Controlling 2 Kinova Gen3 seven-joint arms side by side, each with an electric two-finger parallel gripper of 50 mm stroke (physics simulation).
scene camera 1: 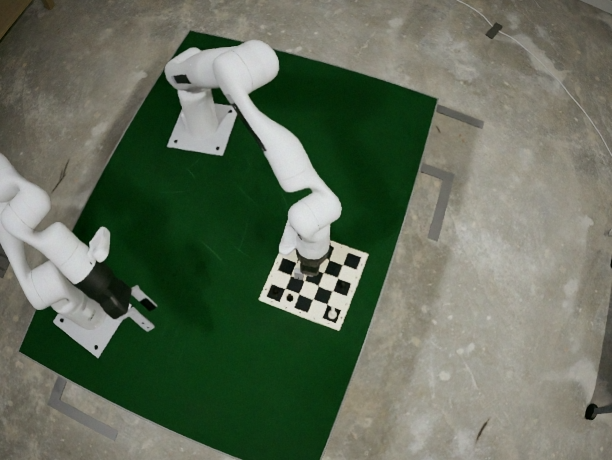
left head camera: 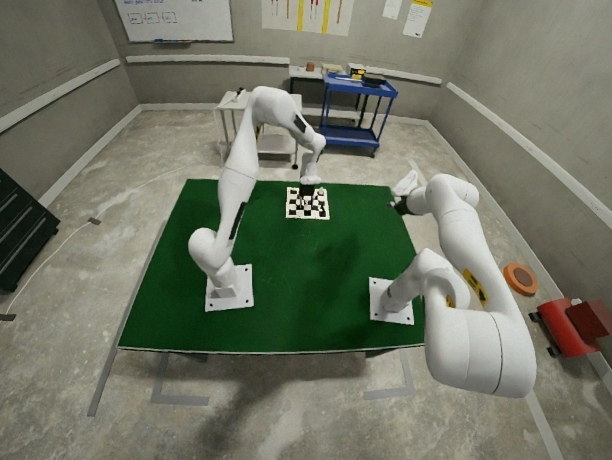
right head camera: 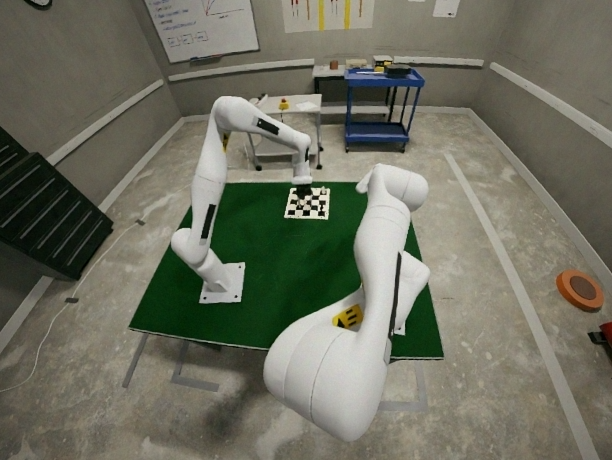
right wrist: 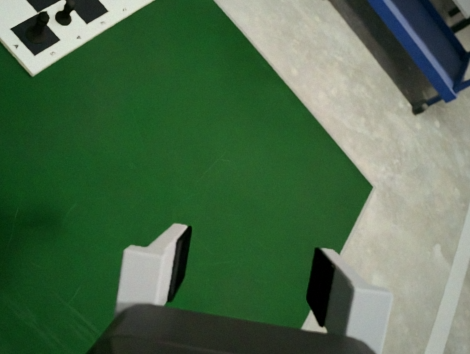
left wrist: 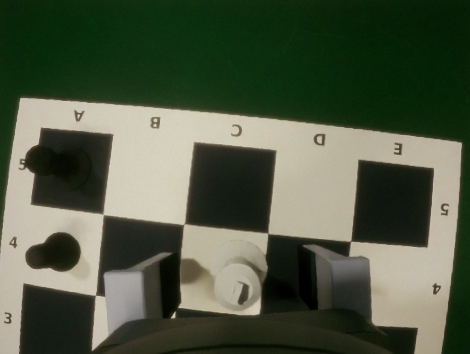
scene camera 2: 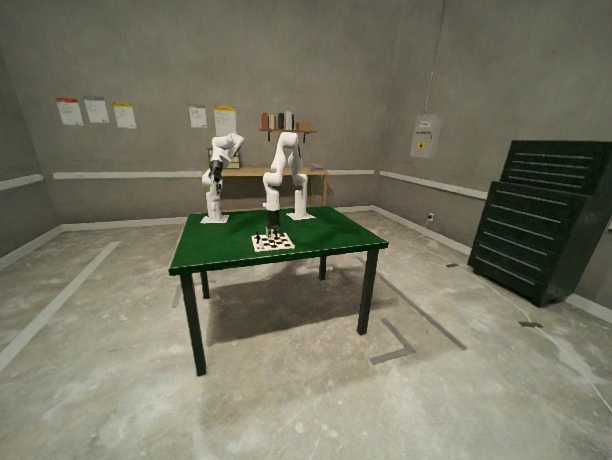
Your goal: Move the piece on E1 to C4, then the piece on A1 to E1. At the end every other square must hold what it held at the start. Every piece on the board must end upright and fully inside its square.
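Seen in the pictures: left gripper, fingertip midpoint: (scene camera 1: 301, 267) (left head camera: 306, 205) (right head camera: 305, 205) (left wrist: 239, 275) (scene camera 2: 272, 236); right gripper, fingertip midpoint: (scene camera 1: 152, 318) (left head camera: 394, 201) (right wrist: 249, 263) (scene camera 2: 215, 187); left arm's base, origin of the base link: (scene camera 1: 203, 126) (left head camera: 229, 286) (right head camera: 222, 282) (scene camera 2: 300, 215); right arm's base, origin of the base link: (scene camera 1: 91, 314) (left head camera: 391, 300) (scene camera 2: 215, 219).
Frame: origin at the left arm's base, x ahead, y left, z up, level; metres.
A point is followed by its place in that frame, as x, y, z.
Observation:
The white piece (left wrist: 239, 260) @[0.376, -0.373, 0.027] stands upright on C4 in the left wrist view. My left gripper (left wrist: 239, 275) @[0.383, -0.374, 0.019] (scene camera 1: 301, 274) @[0.383, -0.374, 0.019] (left head camera: 306, 199) @[0.383, -0.374, 0.019] is open, with one finger on each side of it and a gap at both. Another white piece (scene camera 1: 332, 313) @[0.484, -0.481, 0.037] (left head camera: 321, 191) @[0.480, -0.477, 0.023] stands on A1 of the chessboard (scene camera 1: 264, 299) @[0.308, -0.474, 0.006] (left wrist: 320, 127) @[0.320, -0.333, 0.006]. In scene camera 1, E1 (scene camera 1: 352, 261) @[0.508, -0.326, 0.006] is bare. My right gripper (right wrist: 249, 263) @[0.123, -0.639, 0.290] (scene camera 1: 152, 316) @[0.123, -0.639, 0.290] is open and empty, well away from the board.
A dark piece (left wrist: 75, 165) @[0.331, -0.445, 0.014] (right wrist: 39, 31) @[0.328, -0.454, 0.021] stands on A5 and a dark pawn (left wrist: 62, 251) @[0.370, -0.452, 0.016] (right wrist: 64, 16) @[0.367, -0.458, 0.017] on A4. Another dark piece (scene camera 1: 342, 285) @[0.494, -0.404, 0.035] shows on C1. The board lies on the green table (scene camera 1: 240, 380) @[0.296, -0.695, 0.000]. A blue cart (left head camera: 357, 87) stands beyond the table.

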